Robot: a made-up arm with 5 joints. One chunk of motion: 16 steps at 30 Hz.
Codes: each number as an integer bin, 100 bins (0 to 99) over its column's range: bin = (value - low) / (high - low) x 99, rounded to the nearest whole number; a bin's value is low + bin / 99 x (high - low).
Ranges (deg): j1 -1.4..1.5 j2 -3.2..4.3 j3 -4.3..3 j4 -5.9..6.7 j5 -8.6..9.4
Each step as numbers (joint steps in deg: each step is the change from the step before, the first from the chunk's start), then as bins.
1 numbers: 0.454 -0.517 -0.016 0.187 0.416
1 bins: 63 35 58 48 50
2 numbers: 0.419 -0.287 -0.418 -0.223 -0.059
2 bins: 62 38 53 45 47
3 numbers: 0.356 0.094 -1.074 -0.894 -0.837
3 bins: 60 43 44 39 43
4 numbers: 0.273 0.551 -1.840 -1.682 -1.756
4 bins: 57 50 33 33 38
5 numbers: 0.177 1.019 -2.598 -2.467 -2.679
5 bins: 54 56 23 27 33
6 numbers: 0.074 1.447 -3.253 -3.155 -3.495
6 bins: 50 61 14 22 28
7 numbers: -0.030 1.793 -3.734 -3.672 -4.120
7 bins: 47 66 8 18 25
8 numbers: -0.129 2.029 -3.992 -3.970 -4.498
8 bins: 43 69 4 15 23
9 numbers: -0.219 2.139 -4.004 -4.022 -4.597
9 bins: 40 70 4 15 22
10 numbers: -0.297 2.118 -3.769 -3.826 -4.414
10 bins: 38 70 7 16 23
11 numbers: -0.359 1.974 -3.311 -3.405 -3.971
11 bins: 36 68 13 20 25
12 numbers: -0.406 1.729 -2.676 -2.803 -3.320
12 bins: 34 65 22 24 29
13 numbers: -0.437 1.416 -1.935 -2.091 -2.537
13 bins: 33 61 32 30 33
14 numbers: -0.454 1.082 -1.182 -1.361 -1.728
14 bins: 32 57 42 36 38
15 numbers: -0.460 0.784 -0.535 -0.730 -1.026
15 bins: 32 53 51 41 42
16 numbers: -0.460 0.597 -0.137 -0.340 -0.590
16 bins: 32 50 56 44 44
